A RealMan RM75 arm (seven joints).
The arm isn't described. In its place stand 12 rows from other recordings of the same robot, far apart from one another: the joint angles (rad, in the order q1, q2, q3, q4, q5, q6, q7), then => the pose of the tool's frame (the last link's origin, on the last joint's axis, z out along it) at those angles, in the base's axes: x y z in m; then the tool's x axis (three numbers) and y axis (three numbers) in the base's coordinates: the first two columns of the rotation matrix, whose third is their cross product.
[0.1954 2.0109 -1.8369 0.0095 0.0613 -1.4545 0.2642] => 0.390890 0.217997 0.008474 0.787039 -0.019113 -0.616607 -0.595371 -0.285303 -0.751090
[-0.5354 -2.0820 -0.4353 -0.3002 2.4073 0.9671 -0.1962] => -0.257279 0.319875 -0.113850 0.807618 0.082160 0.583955 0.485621 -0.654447 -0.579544
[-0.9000 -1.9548 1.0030 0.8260 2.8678 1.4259 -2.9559] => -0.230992 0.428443 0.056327 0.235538 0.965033 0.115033 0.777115 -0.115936 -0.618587
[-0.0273 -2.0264 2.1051 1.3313 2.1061 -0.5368 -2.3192] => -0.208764 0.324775 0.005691 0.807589 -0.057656 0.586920 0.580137 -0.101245 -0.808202
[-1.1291 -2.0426 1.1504 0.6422 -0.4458 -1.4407 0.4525] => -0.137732 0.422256 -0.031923 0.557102 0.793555 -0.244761 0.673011 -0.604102 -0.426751
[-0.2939 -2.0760 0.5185 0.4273 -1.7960 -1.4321 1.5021] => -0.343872 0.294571 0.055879 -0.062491 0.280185 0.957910 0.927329 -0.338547 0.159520
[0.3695 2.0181 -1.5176 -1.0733 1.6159 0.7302 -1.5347] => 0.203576 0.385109 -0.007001 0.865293 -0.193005 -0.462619 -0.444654 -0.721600 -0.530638
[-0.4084 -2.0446 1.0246 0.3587 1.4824 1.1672 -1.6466] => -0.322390 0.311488 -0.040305 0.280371 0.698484 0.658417 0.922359 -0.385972 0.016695
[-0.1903 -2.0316 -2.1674 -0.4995 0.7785 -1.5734 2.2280] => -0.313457 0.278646 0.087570 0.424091 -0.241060 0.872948 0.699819 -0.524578 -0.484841
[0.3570 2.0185 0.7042 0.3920 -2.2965 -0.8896 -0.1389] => 0.328415 0.317339 -0.055552 0.867542 -0.108502 -0.485385 -0.493625 -0.307279 -0.813581
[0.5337 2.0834 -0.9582 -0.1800 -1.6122 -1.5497 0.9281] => 0.252759 0.276098 -0.074761 0.696648 -0.264261 -0.666969 -0.378007 -0.925374 -0.028183
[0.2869 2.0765 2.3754 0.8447 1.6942 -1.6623 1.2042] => 0.260548 0.298667 0.073419 0.652185 0.053363 -0.756179 -0.396835 -0.825886 -0.400542
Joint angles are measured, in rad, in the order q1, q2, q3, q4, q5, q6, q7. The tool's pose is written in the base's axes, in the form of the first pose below.
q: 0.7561 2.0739 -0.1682 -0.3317 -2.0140 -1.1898 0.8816
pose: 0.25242 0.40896 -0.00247 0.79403 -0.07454 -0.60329 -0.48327 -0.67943 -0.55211
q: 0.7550 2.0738 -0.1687 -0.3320 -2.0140 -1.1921 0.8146
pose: 0.25258 0.40856 -0.00242 0.82432 -0.02843 -0.56541 -0.42862 -0.68378 -0.59052
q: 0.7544 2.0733 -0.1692 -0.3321 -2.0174 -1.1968 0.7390
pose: 0.25244 0.40794 -0.00261 0.85468 0.02489 -0.51855 -0.36181 -0.68776 -0.62935
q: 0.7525 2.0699 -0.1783 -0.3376 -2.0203 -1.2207 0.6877
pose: 0.25071 0.40638 -0.00115 0.87146 0.07601 -0.48455 -0.30021 -0.69859 -0.64950
